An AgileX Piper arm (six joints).
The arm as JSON. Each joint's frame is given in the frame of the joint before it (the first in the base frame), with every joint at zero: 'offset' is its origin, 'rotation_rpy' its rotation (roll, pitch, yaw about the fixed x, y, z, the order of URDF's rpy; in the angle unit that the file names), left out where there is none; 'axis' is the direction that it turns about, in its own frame. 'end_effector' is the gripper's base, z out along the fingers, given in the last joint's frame.
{
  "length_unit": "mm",
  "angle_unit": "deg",
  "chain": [
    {
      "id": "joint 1",
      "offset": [
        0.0,
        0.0,
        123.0
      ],
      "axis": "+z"
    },
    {
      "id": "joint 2",
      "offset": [
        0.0,
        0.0,
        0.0
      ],
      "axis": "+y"
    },
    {
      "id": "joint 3",
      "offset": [
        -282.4,
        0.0,
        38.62
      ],
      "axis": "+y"
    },
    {
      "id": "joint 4",
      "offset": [
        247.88,
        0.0,
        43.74
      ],
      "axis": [
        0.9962,
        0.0,
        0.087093
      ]
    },
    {
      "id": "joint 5",
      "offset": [
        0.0,
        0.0,
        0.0
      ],
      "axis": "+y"
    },
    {
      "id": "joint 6",
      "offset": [
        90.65,
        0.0,
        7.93
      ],
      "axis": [
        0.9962,
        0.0,
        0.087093
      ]
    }
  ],
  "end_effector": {
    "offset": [
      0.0,
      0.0,
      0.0
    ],
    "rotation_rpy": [
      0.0,
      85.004,
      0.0
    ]
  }
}
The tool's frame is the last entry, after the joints.
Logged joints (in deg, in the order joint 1, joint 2, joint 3, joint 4, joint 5, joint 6), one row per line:
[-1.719 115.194 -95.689 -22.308 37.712 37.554]
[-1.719 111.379 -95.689 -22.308 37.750 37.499]
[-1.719 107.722 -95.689 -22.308 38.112 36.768]
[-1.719 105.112 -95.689 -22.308 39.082 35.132]
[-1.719 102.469 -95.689 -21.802 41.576 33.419]
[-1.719 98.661 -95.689 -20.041 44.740 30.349]
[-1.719 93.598 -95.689 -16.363 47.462 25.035]
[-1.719 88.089 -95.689 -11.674 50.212 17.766]
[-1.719 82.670 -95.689 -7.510 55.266 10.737]
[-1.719 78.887 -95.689 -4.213 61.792 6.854]
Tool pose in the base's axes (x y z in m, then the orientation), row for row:
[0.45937 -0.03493 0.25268 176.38 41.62 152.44]
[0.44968 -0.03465 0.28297 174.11 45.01 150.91]
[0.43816 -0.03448 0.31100 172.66 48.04 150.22]
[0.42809 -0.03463 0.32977 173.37 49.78 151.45]
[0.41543 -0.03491 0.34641 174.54 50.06 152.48]
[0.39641 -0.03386 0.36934 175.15 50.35 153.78]
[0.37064 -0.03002 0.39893 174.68 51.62 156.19]
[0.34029 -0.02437 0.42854 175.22 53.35 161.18]
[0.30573 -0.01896 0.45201 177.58 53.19 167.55]
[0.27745 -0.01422 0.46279 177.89 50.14 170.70]
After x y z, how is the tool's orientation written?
As angles about the fixed x, y, z axes (roll, pitch, yaw), in degrees.
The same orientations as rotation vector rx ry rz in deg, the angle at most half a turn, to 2 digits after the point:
[31.38 134.94 -8.29]
[31.09 131.26 -7.32]
[30.19 128.20 -6.92]
[28.68 126.89 -7.58]
[28.10 126.89 -8.41]
[26.90 126.90 -8.48]
[23.65 126.15 -6.97]
[18.07 125.29 -5.18]
[12.42 126.22 -4.22]
[9.41 129.51 -2.54]

